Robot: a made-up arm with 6 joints.
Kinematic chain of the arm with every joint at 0, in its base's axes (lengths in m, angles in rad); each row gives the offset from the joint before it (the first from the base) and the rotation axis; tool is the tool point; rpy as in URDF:
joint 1: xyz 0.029 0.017 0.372 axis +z
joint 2: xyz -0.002 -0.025 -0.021 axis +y
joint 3: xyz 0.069 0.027 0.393 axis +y
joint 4: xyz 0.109 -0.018 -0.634 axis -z
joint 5: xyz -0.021 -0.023 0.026 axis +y
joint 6: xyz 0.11 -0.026 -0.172 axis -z
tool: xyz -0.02 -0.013 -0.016 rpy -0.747 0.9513 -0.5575
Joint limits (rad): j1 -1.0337..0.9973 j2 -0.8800..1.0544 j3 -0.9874..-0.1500 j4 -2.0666..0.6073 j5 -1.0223..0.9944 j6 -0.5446..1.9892
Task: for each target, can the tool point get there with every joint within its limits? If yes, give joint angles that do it. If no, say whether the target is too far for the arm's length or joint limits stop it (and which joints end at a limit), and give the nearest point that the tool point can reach.
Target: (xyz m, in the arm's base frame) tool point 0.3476 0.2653 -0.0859
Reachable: yes | joints 0.6279 0.2971 -0.3959 -1.7774 0.2270 0.8856
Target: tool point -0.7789 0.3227 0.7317
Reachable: no: joint limits stop it (at a limit: joint 1, joint 2, joint 3, joint 5, joint 6) | nearest point 0.0371 0.3750 0.9271 | short by 0.841 m
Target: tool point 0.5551 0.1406 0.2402
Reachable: yes | joints 0.0644 -0.3791 -0.2794 -1.5268 -0.1988 -0.2735
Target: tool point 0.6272 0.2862 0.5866
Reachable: yes | joints 0.5209 -0.5526 -0.7926 0.1165 0.5990 0.3237
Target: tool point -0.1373 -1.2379 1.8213
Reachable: no: too far | nearest point 0.1694 -0.4548 1.0589 | short by 1.135 m
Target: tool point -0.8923 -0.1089 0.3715
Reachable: no: joint limits stop it (at a limit: joint 2, joint 3, joint 5, joint 6) | nearest point -0.2411 -0.0199 0.0202 | short by 0.745 m
